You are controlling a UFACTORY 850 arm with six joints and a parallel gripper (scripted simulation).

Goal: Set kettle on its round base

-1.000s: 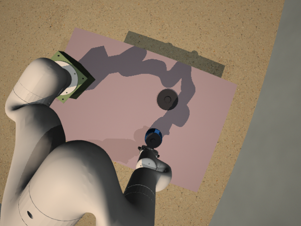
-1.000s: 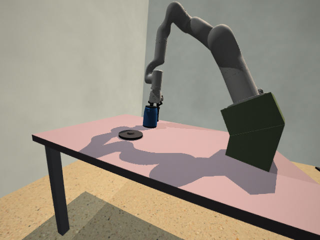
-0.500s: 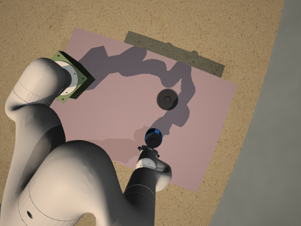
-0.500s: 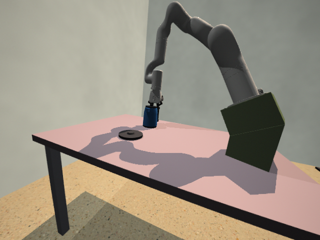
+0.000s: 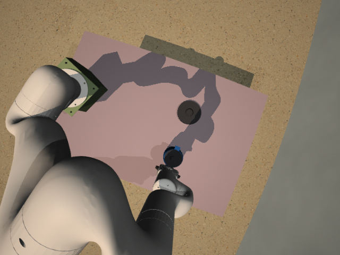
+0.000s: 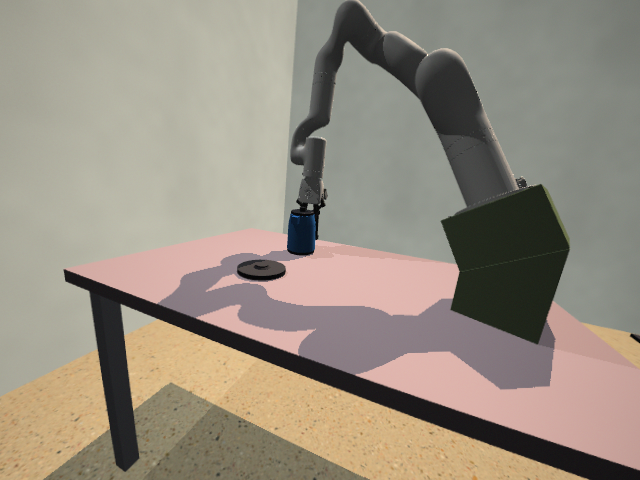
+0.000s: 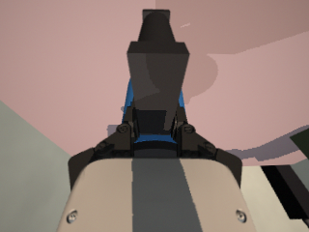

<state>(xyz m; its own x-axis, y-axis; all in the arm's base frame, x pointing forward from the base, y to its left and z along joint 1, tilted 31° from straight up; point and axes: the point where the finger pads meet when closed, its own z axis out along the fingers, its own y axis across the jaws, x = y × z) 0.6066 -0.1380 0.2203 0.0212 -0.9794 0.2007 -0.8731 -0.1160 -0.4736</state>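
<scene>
The blue kettle is 50 mm below my hand and 30 mm to the left of it. The rest, counted from my hand: round black base: 350 mm to the left, 140 mm below, 20 mm behind.
</scene>
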